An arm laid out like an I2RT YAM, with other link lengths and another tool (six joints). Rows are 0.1 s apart.
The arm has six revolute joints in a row. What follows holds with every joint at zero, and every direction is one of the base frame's. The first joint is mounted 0.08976 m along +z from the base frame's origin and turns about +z. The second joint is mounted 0.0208 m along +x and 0.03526 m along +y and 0.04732 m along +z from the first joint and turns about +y. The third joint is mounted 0.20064 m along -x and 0.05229 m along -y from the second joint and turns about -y. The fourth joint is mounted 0.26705 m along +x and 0.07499 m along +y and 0.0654 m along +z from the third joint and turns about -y. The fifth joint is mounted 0.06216 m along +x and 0.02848 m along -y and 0.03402 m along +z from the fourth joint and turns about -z. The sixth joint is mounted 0.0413 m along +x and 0.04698 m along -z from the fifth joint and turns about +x. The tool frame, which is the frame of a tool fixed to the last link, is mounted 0.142 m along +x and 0.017 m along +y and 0.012 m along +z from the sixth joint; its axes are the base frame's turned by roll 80.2, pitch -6.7 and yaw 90 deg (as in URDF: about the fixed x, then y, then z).
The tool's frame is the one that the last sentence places.
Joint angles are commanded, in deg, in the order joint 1, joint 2, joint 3, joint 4, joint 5, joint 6. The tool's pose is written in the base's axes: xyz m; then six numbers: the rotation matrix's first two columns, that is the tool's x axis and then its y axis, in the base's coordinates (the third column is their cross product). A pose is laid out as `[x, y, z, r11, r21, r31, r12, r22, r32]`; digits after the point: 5 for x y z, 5 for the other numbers.
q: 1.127 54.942 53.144 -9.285 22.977 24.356
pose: [0.40669, -0.02438, 0.31802, 0.41174, 0.79695, 0.44197, -0.17831, -0.40516, 0.89669]
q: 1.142 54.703 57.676 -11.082 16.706 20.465
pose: [0.40760, -0.00385, 0.35017, 0.30055, 0.85830, 0.41591, -0.15812, -0.38520, 0.90919]
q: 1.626 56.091 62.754 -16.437 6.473 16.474
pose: [0.40850, 0.03324, 0.36114, 0.14295, 0.91788, 0.37022, -0.04555, -0.36756, 0.92888]
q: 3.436 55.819 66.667 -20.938 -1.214 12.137
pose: [0.39623, 0.07133, 0.37692, -0.01995, 0.94673, 0.32140, 0.02177, -0.32097, 0.94684]
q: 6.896 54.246 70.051 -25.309 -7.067 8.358
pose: [0.37102, 0.11235, 0.39694, -0.18880, 0.94248, 0.27585, 0.05445, -0.27042, 0.96120]
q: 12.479 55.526 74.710 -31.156 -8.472 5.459
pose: [0.34956, 0.15120, 0.40258, -0.30383, 0.92305, 0.23592, 0.11328, -0.21087, 0.97093]
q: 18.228 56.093 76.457 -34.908 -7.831 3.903
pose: [0.32971, 0.18275, 0.39735, -0.38383, 0.89880, 0.21174, 0.16215, -0.16013, 0.97369]
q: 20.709 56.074 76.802 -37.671 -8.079 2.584
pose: [0.31728, 0.19641, 0.38872, -0.42565, 0.88368, 0.19475, 0.19841, -0.11883, 0.97289]
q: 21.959 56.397 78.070 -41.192 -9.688 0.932
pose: [0.30492, 0.20585, 0.38275, -0.46999, 0.86393, 0.18091, 0.23419, -0.07556, 0.96925]
